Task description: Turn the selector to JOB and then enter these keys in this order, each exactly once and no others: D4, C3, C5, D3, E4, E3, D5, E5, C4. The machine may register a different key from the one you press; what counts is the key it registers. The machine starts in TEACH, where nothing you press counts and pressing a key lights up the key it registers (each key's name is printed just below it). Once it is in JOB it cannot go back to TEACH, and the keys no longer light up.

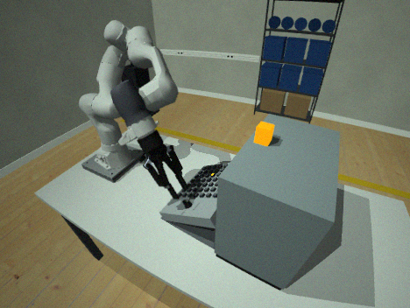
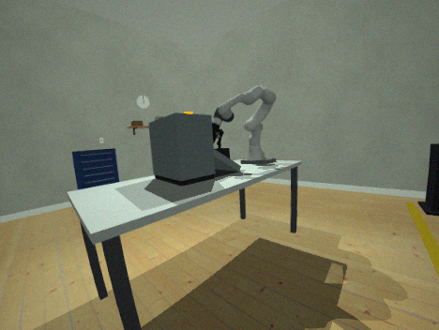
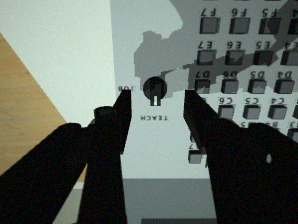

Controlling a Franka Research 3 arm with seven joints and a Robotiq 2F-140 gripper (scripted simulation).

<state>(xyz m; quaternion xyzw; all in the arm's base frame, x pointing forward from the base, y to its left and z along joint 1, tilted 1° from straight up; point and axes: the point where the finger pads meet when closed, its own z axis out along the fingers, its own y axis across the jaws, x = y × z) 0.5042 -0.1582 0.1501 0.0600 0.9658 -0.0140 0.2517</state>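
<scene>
My gripper is now 70 mm above the selector knob, 40 mm short of it and 10 mm to the left of it. Also, from my hand: key (150 mm to the left, 90 mm ahead, 60 mm below).
</scene>
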